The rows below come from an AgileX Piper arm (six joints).
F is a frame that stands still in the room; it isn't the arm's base.
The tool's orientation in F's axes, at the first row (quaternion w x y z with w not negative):
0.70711, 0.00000, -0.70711, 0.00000
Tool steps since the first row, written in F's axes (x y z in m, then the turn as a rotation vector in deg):
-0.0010, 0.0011, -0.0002, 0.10, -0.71, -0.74
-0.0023, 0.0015, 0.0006, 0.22, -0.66, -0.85
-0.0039, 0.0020, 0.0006, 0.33, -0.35, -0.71
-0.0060, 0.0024, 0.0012, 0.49, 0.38, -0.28
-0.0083, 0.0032, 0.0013, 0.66, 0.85, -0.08
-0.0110, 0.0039, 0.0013, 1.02, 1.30, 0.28
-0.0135, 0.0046, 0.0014, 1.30, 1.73, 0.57
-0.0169, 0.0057, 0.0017, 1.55, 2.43, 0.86
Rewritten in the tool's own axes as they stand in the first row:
-0.0002, 0.0011, 0.0010, -0.74, -0.71, -0.10
0.0006, 0.0015, 0.0023, -0.85, -0.66, -0.22
0.0006, 0.0020, 0.0039, -0.71, -0.35, -0.33
0.0012, 0.0024, 0.0060, -0.28, 0.38, -0.49
0.0013, 0.0032, 0.0083, -0.08, 0.85, -0.66
0.0013, 0.0039, 0.0110, 0.28, 1.30, -1.02
0.0014, 0.0046, 0.0135, 0.57, 1.73, -1.30
0.0017, 0.0057, 0.0169, 0.86, 2.43, -1.55

